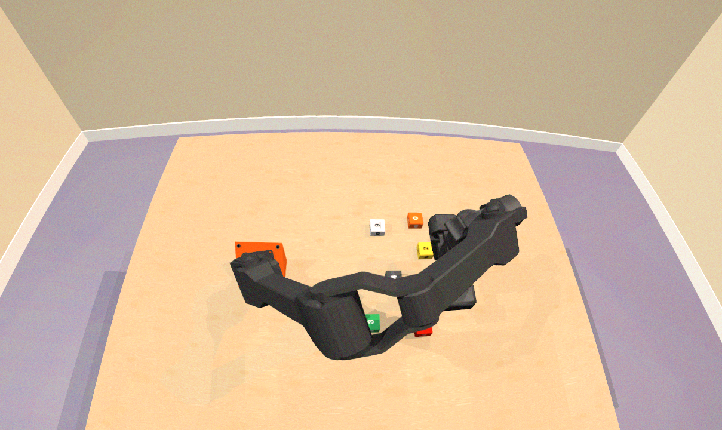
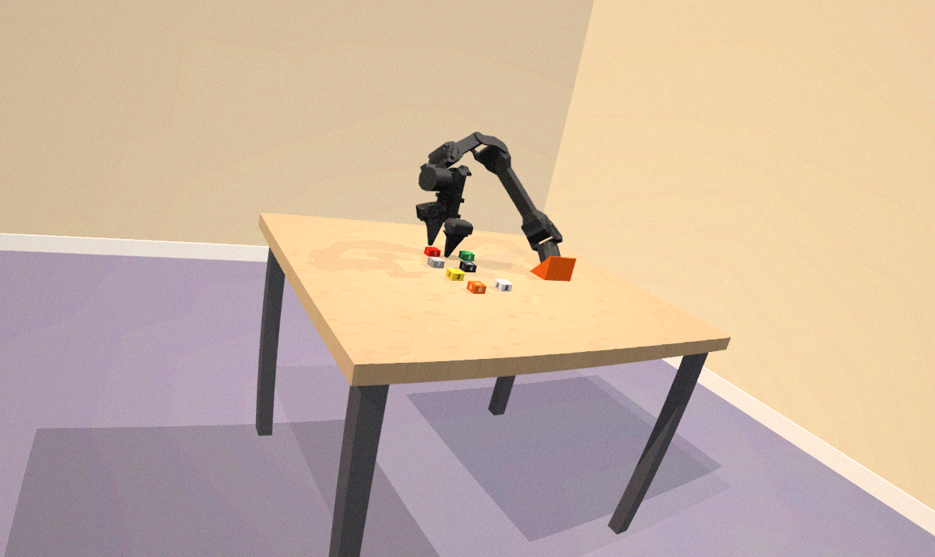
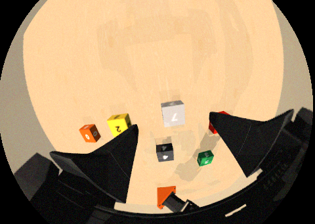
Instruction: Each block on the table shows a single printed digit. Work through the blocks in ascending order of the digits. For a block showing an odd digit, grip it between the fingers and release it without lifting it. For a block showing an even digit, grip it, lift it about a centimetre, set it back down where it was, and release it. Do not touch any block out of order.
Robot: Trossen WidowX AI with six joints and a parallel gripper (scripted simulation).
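Now: the grey block 3 cm below my gripper tip. Also, from my gripper tip: dark block: 9 cm behind, 3 cm to the left, 3 cm below; then red block: 9 cm to the right, 5 cm behind, 3 cm below; then yellow block: 9 cm to the left, 3 cm below.
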